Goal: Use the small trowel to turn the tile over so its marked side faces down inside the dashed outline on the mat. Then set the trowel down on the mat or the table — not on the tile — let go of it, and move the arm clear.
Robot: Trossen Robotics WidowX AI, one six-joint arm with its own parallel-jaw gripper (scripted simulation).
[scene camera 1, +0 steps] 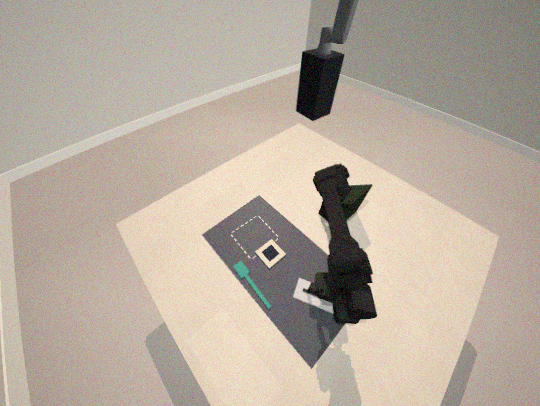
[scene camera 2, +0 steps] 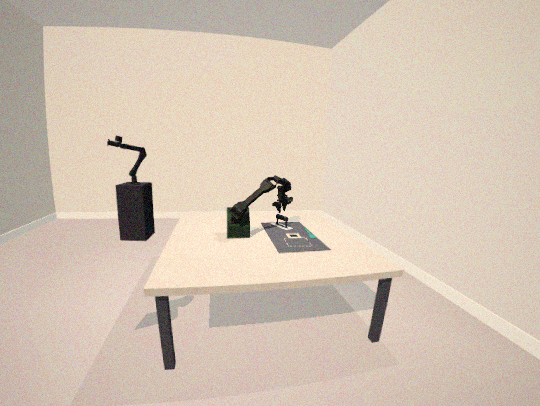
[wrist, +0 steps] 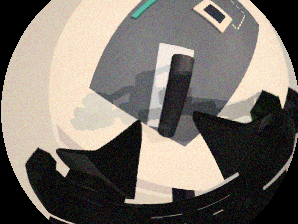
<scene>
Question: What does my gripper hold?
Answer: Nothing.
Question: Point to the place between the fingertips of my gripper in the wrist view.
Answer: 167, 119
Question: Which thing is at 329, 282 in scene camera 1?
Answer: My gripper.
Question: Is my gripper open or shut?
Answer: Open.
</scene>
